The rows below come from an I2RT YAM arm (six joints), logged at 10 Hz.
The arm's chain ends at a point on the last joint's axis. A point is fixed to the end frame.
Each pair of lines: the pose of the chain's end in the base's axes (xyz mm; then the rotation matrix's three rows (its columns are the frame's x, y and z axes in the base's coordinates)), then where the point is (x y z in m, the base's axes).
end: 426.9, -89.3, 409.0; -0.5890, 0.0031, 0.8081; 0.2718, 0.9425, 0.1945; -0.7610, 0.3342, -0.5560
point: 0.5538 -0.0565 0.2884
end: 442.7, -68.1, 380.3; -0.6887, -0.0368, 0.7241; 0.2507, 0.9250, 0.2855; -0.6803, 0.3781, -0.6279
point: 0.5526 -0.0197 0.2487
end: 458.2, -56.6, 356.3; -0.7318, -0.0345, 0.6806; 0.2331, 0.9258, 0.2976; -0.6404, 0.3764, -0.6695
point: 0.5593 -0.0065 0.2184
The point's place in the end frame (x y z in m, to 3 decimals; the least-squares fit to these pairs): 0.026 -0.009 0.176
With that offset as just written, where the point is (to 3 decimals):
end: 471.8, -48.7, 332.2; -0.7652, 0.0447, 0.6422; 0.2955, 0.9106, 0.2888; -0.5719, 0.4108, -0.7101
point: 0.565 0.002 0.189
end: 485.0, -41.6, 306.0; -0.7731, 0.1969, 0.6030; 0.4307, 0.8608, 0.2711; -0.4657, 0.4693, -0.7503
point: 0.569 0.010 0.158
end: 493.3, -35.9, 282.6; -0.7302, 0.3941, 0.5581; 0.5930, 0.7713, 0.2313; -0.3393, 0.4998, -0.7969
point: 0.569 0.013 0.129
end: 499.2, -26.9, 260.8; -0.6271, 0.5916, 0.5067; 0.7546, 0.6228, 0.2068; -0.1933, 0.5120, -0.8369
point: 0.567 0.024 0.104
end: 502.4, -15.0, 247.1; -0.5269, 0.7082, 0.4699; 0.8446, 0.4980, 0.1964; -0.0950, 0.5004, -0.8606
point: 0.565 0.037 0.089
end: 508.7, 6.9, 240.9; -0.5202, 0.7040, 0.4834; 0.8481, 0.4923, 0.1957; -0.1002, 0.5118, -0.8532
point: 0.574 0.059 0.084
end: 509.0, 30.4, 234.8; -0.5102, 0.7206, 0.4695; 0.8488, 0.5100, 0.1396; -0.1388, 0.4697, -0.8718
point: 0.572 0.072 0.074
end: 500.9, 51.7, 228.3; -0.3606, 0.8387, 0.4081; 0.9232, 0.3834, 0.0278; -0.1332, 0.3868, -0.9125
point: 0.556 0.077 0.061
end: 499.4, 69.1, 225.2; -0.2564, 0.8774, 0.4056; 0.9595, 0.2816, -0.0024; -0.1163, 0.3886, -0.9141
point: 0.556 0.091 0.058
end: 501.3, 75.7, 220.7; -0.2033, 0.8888, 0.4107; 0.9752, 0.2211, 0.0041; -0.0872, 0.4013, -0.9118
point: 0.560 0.100 0.054
